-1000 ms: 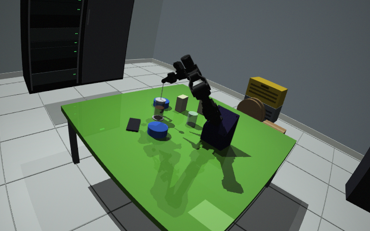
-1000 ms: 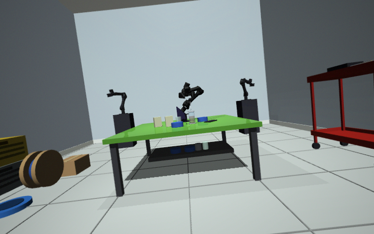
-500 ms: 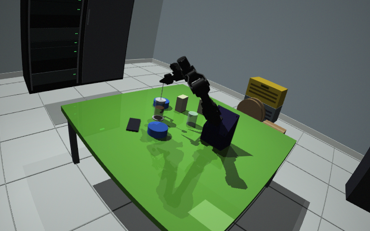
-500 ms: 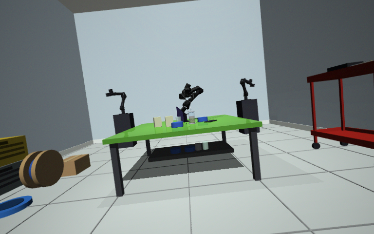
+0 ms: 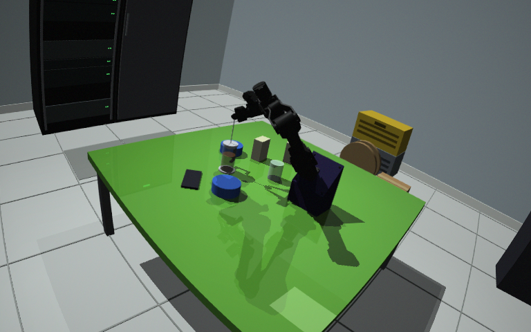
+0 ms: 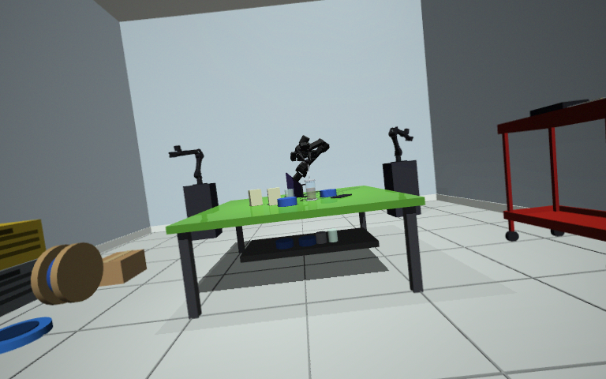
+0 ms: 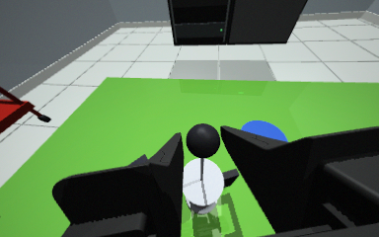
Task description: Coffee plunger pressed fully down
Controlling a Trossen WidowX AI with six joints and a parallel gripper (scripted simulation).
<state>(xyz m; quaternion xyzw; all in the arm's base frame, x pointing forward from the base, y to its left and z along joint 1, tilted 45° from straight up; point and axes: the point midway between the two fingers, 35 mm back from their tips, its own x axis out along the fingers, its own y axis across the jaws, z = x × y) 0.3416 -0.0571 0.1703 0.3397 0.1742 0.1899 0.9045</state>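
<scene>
Now: the coffee press 130 mm below my gripper tip and 20 mm to the right of it. Round my gripper tip: black flat pad: 260 mm below, 200 mm to the left, 10 mm ahead.
</scene>
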